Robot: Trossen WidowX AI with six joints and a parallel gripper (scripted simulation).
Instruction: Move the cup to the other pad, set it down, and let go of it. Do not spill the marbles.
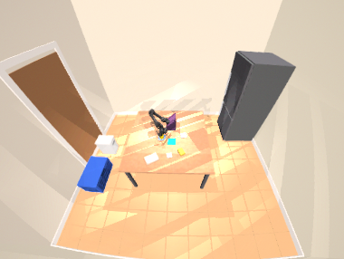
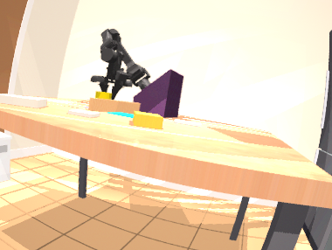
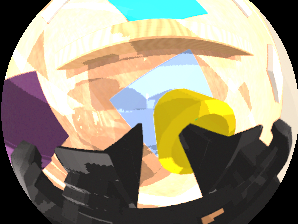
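My gripper tip is 2 cm short of the yellow cup and 1 cm to the left of it. From my gripper tip the other things lie so: pale blue pad: 4 cm below, 2 cm ahead, 1 cm to the right; then cyan pad: 16 cm to the left, 8 cm ahead, 4 cm below; then wooden block: 8 cm to the left, 5 cm ahead, 2 cm below.
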